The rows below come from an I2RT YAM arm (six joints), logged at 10 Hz.
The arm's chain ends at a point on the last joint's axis. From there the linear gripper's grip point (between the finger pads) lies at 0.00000 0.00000 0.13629 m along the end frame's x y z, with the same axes.
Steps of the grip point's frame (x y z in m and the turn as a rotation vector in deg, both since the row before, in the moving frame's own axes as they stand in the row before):
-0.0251 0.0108 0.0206 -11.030 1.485 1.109
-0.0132 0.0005 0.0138 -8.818 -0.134 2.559
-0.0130 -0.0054 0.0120 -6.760 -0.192 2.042
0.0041 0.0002 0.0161 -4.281 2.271 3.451
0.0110 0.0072 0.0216 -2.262 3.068 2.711
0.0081 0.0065 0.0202 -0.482 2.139 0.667
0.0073 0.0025 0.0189 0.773 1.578 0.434
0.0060 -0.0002 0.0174 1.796 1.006 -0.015
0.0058 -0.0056 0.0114 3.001 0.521 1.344
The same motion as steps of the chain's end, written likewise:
-0.0284 -0.0153 0.0232 -11.030 1.485 1.109
-0.0124 -0.0204 0.0154 -8.818 -0.134 2.559
-0.0123 -0.0214 0.0129 -6.760 -0.192 2.042
-0.0010 -0.0101 0.0166 -4.281 2.271 3.451
0.0038 0.0017 0.0219 -2.262 3.068 2.711
0.0030 0.0053 0.0203 -0.482 2.139 0.667
0.0035 0.0043 0.0190 0.773 1.578 0.434
0.0036 0.0041 0.0175 1.796 1.006 -0.015
0.0045 0.0015 0.0116 3.001 0.521 1.344

